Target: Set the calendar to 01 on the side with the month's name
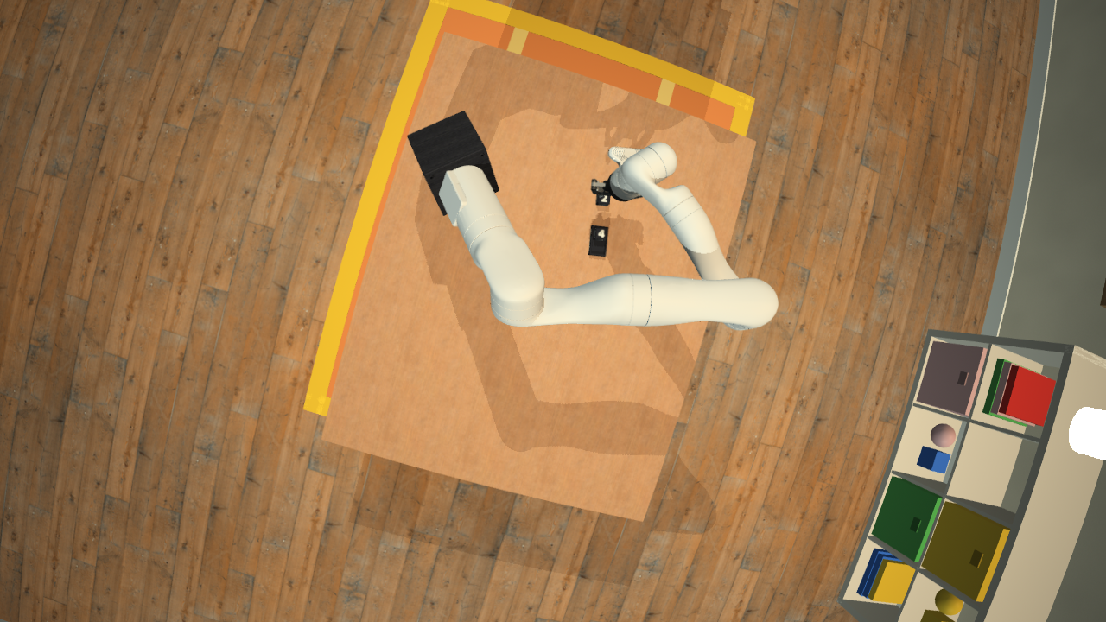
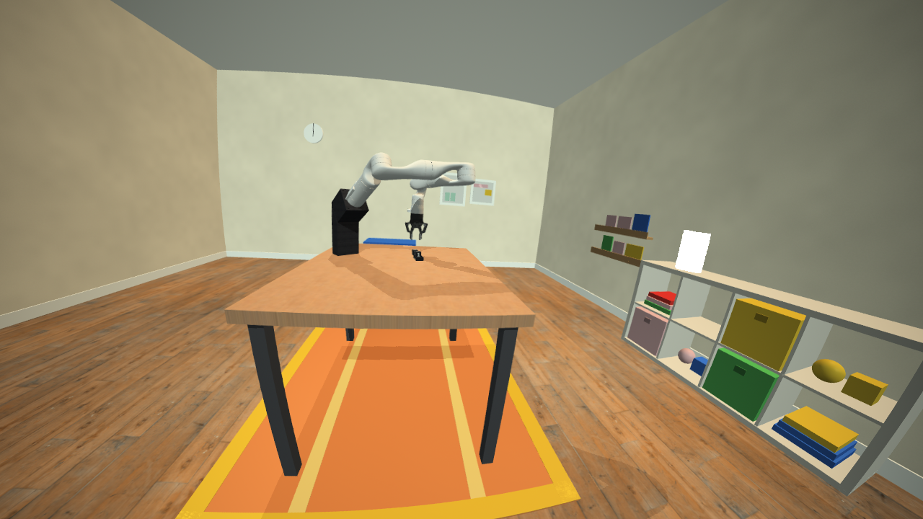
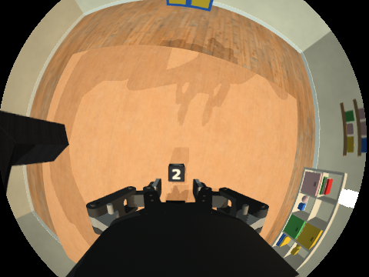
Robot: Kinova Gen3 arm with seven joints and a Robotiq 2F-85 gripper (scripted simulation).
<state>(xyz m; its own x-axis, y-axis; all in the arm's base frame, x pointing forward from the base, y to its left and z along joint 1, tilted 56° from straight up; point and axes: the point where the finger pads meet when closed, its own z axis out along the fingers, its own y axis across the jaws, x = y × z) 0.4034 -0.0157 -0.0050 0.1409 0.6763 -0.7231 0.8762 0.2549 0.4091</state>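
Right now my hand is 90 mm above the black digit cube. The rest, counted from my hand: black calendar tray 20 mm behind, 110 mm to the right, 100 mm below.
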